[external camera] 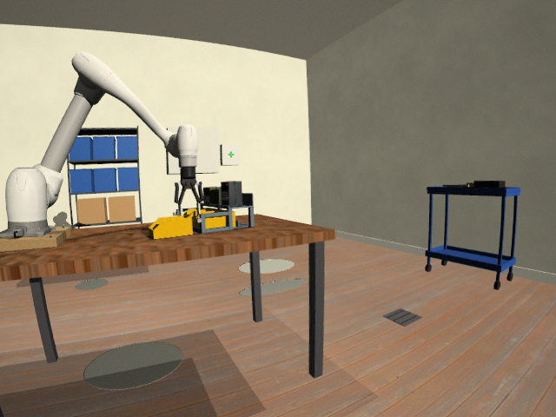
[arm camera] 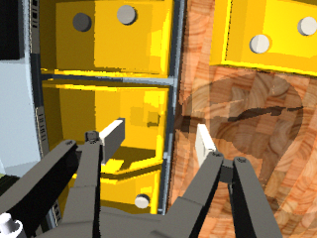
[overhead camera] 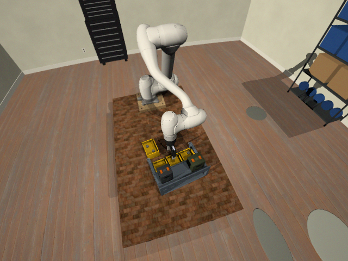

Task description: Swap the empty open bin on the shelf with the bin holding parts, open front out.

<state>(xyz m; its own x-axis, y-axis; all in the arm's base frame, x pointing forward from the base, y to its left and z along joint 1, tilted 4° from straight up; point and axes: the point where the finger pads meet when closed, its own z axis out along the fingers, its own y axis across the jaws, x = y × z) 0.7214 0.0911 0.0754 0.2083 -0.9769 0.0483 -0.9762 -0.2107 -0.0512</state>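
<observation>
Now: hand 1 cm past the shelf lip and 7 cm above it. Round my hand: dark box (20 cm ahead, 8 cm to the right, 8 cm above); then board (18 cm ahead, 4 cm to the left, 2 cm above); then green box (15 cm ahead, 15 cm to the left, 7 cm above).
</observation>
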